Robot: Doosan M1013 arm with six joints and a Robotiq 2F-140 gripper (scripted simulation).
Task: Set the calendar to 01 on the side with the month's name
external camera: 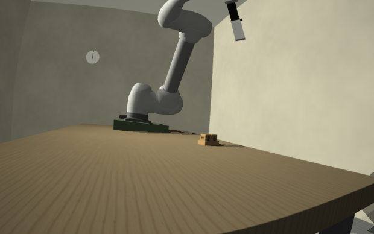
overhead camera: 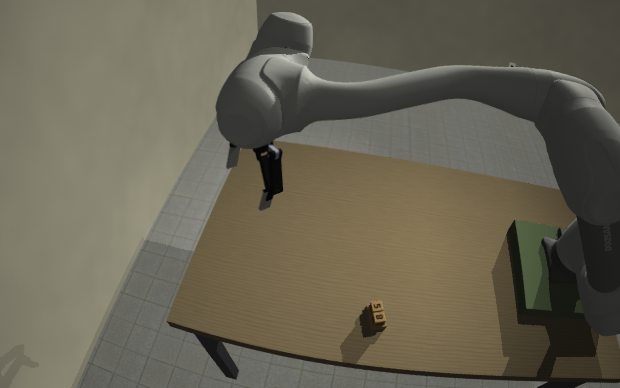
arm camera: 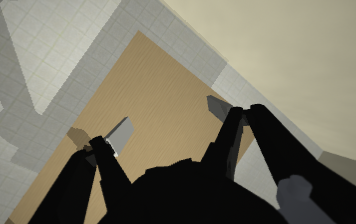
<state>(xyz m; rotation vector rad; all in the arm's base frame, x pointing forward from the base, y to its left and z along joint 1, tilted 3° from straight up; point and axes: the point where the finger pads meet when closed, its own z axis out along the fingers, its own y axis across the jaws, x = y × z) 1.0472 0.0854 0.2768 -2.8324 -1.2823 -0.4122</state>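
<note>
Right now the wooden tray is 37 cm behind my hand, 13 cm to the left of it and 33 cm below it.
</note>
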